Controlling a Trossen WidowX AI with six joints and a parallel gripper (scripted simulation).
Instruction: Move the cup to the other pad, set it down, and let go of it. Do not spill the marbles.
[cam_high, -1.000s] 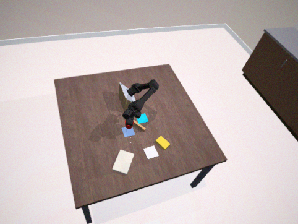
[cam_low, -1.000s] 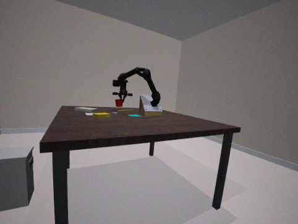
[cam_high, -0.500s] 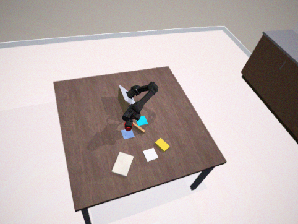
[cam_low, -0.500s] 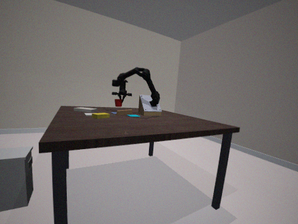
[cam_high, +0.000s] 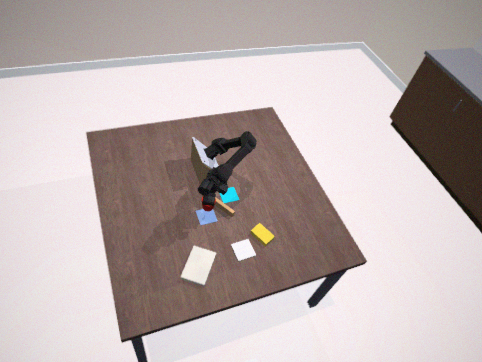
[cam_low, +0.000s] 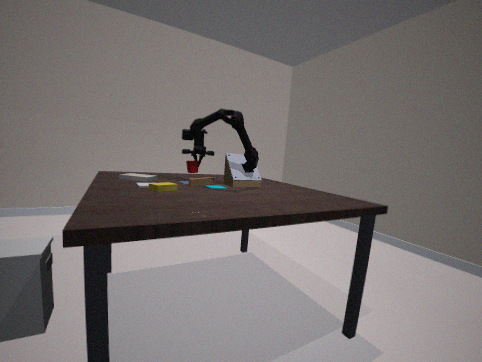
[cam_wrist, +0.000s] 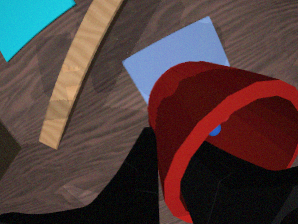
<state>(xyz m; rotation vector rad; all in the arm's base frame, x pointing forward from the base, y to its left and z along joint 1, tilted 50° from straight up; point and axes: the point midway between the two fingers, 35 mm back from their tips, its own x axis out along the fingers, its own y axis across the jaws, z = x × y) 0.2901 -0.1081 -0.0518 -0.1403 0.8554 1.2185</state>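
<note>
Right now my gripper tip is 5 cm past the cyan pad, 15 cm to the right of it and 11 cm above it. The rest, counted from my gripper tip: white pad (30 cm ahead, 8 cm to the left, 10 cm below); then wooden bar (1 cm behind, 6 cm to the left, 9 cm below); then yellow block (26 cm ahead, 21 cm to the left, 9 cm below).
</note>
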